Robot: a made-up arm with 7 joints. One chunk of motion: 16 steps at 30 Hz.
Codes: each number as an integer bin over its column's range. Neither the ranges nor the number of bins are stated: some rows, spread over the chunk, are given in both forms.
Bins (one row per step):
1: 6 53 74 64 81 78
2: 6 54 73 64 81 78
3: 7 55 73 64 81 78
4: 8 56 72 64 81 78
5: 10 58 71 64 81 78
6: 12 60 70 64 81 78
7: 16 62 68 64 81 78
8: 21 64 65 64 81 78
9: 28 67 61 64 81 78
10: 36 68 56 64 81 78
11: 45 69 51 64 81 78
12: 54 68 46 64 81 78
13: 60 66 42 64 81 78
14: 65 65 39 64 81 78
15: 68 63 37 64 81 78
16: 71 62 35 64 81 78
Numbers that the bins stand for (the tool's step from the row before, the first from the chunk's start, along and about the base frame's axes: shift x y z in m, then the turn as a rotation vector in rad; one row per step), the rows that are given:
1: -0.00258 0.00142 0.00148 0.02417 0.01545 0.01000
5: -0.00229 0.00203 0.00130 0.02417 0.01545 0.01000
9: -0.00102 0.00312 0.00070 0.02417 0.01545 0.01000
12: 0.00082 0.00324 -0.00021 0.02417 0.01545 0.01000
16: 0.00202 0.00252 -0.00088 0.02417 0.01545 0.01000
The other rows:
2: -0.00258 0.00155 0.00142 0.02417 0.01545 0.01000
3: -0.00251 0.00167 0.00142 0.02417 0.01545 0.01000
4: -0.00243 0.00179 0.00136 0.02417 0.01545 0.01000
6: -0.00215 0.00227 0.00124 0.02417 0.01545 0.01000
7: -0.00187 0.00252 0.00112 0.02417 0.01545 0.01000
8: -0.00152 0.00276 0.00094 0.02417 0.01545 0.01000
10: -0.00045 0.00324 0.00039 0.02417 0.01545 0.01000
11: 0.00018 0.00336 0.00009 0.02417 0.01545 0.01000
13: 0.00124 0.00300 -0.00045 0.02417 0.01545 0.01000
14: 0.00160 0.00288 -0.00064 0.02417 0.01545 0.01000
15: 0.00181 0.00264 -0.00076 0.02417 0.01545 0.01000

